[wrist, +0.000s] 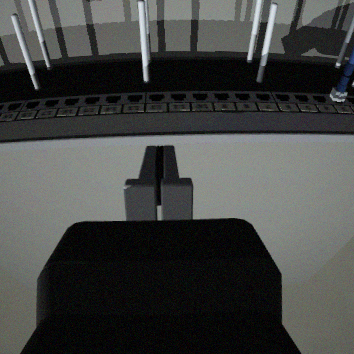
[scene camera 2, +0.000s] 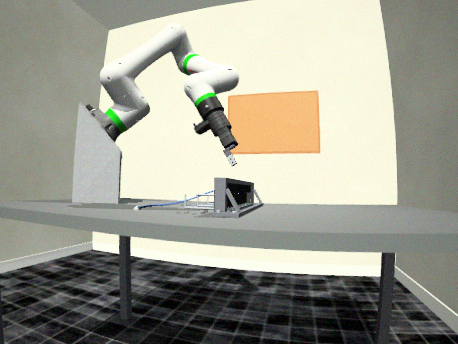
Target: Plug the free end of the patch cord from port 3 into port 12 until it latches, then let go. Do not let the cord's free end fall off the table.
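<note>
The blue patch cord has one plug in a port near the right end of the panel in the wrist view. Its free end lies on the table behind the panel in the scene view; this end does not show in the wrist view. The patch panel stands upright on its stand, with a row of ports across the wrist view. I cannot tell which port is 12. My gripper is shut and empty, tilted, above the panel and apart from the cord.
White cable-guide rods stick out behind the panel. The grey table carries the panel and the robot's pedestal. An orange board hangs on the back wall.
</note>
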